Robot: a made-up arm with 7 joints.
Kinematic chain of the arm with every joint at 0, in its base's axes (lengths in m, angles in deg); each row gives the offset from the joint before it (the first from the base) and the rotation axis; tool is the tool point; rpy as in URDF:
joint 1: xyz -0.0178 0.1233 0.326 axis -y
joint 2: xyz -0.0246 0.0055 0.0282 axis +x
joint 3: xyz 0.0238 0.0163 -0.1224 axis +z
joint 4: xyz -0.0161 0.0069 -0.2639 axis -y
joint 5: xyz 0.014 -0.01 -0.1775 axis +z
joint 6: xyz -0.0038 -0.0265 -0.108 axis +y
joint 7: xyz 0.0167 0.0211 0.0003 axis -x
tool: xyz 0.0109 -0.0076 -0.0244 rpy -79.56 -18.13 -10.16
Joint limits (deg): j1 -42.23..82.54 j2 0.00..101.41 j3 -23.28..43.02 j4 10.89..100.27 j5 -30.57..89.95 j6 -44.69..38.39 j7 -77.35..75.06
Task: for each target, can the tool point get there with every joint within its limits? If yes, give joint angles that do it. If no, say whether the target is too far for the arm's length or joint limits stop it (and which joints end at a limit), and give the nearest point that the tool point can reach.
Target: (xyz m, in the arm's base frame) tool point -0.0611 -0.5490 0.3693
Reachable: no: joint limits stop it (at a limit: joint 1, joint 2, joint 3, joint 4) | nearest point 0.2840 0.0059 0.5171 | short by 0.670 m
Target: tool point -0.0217 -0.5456 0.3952
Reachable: no: joint limits stop it (at a limit: joint 1, joint 2, joint 3, joint 4) | nearest point 0.2855 0.0047 0.5185 | short by 0.642 m
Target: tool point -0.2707 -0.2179 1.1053
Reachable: no: too far | nearest point -0.1296 0.3725 0.6706 | short by 0.747 m
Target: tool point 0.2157 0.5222 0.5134
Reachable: yes | joints 35.77 89.56 -7.09 85.71 32.73 30.88 -56.40
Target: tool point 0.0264 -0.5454 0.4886
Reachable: no: joint limits stop it (at a limit: joint 1, joint 2, joint 3, joint 4) | nearest point 0.2874 0.0028 0.5248 | short by 0.608 m
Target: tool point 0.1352 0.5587 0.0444
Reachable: yes | joints -22.72 56.58 9.79 59.71 27.19 -36.41 35.62
